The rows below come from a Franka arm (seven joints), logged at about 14 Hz.
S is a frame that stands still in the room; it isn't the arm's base.
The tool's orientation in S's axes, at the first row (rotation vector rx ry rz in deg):
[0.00, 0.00, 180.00]
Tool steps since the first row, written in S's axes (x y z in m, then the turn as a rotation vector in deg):
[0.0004, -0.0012, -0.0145, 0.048, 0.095, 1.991]
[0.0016, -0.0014, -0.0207, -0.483, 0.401, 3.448]
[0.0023, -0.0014, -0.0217, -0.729, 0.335, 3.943]
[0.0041, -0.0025, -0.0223, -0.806, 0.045, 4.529]
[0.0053, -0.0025, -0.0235, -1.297, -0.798, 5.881]
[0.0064, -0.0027, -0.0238, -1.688, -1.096, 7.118]
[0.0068, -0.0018, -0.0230, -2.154, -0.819, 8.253]
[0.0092, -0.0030, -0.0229, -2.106, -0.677, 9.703]
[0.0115, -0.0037, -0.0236, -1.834, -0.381, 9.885]
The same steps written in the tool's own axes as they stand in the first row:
[-0.0004, 0.0012, -0.0145, -0.048, -0.095, 1.991]
[-0.0016, 0.0014, -0.0207, 0.483, -0.401, 3.448]
[-0.0023, 0.0014, -0.0217, 0.729, -0.335, 3.943]
[-0.0041, 0.0025, -0.0223, 0.806, -0.045, 4.529]
[-0.0053, 0.0025, -0.0235, 1.297, 0.798, 5.881]
[-0.0064, 0.0027, -0.0238, 1.688, 1.096, 7.118]
[-0.0068, 0.0018, -0.0230, 2.154, 0.819, 8.253]
[-0.0092, 0.0030, -0.0229, 2.106, 0.677, 9.703]
[-0.0115, 0.0037, -0.0236, 1.834, 0.381, 9.885]

